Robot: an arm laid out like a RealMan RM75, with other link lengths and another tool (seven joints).
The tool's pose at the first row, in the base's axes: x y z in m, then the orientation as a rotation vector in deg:
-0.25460, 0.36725, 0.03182, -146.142, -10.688, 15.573
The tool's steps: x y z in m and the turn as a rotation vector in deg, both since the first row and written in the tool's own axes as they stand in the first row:
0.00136, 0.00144, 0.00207, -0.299, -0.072, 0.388
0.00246, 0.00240, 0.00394, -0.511, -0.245, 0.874
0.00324, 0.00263, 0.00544, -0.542, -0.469, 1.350
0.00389, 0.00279, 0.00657, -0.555, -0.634, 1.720
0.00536, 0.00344, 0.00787, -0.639, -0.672, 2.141
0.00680, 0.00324, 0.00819, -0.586, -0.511, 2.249
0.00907, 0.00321, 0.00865, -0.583, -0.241, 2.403
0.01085, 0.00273, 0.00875, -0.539, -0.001, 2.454
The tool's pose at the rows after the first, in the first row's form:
-0.25365, 0.36739, 0.02912, -146.492, -10.276, 15.806
-0.25295, 0.36777, 0.02689, -146.761, -9.760, 16.209
-0.25252, 0.36851, 0.02541, -146.841, -9.244, 16.678
-0.25214, 0.36909, 0.02429, -146.892, -8.836, 17.032
-0.25097, 0.36950, 0.02264, -147.031, -8.328, 17.240
-0.24966, 0.37011, 0.02227, -147.009, -8.119, 17.076
-0.24757, 0.37080, 0.02156, -147.052, -7.819, 16.788
-0.24590, 0.37159, 0.02146, -147.038, -7.656, 16.500

